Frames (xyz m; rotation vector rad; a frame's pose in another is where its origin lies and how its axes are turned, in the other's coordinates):
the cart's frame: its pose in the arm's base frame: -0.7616 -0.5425 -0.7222 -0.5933 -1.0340 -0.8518
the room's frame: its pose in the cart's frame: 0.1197 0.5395 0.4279 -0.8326 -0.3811 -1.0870
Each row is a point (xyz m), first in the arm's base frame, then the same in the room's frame.
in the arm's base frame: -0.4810 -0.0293 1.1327
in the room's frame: 1.0858 1.0595 0.4834
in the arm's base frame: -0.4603 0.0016 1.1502
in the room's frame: 1.0832 1.0682 0.5235
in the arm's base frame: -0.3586 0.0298 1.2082
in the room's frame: 1.0497 1.1525 0.6027
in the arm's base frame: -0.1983 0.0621 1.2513
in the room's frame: 0.9634 1.2604 0.7003
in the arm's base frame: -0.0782 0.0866 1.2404
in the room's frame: 0.8691 1.3135 0.7588
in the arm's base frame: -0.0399 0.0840 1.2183
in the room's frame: 0.8261 1.3235 0.7620
